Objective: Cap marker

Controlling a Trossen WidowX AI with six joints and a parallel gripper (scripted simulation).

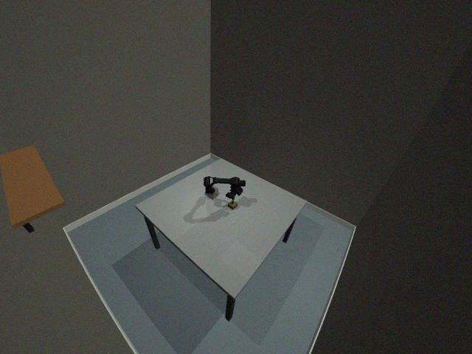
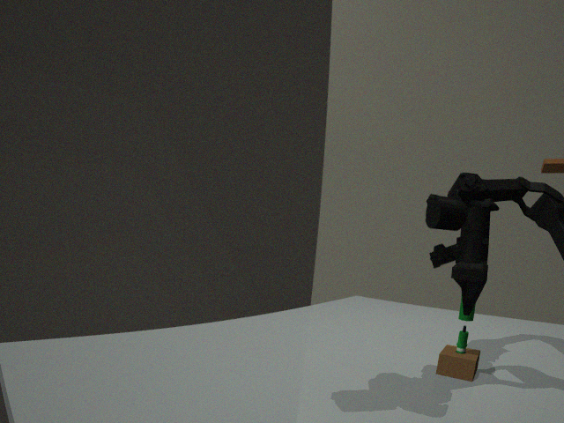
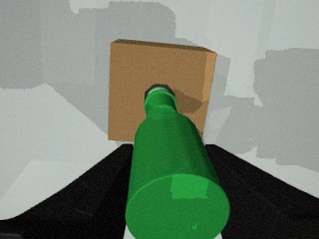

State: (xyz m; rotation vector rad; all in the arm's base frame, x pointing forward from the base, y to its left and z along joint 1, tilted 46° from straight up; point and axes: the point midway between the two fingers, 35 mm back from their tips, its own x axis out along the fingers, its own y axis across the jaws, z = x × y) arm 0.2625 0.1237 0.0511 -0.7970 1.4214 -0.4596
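My gripper tip is now 100 mm above the brown holder block. The rest, counted from my gripper tip: green cap: 10 mm above.
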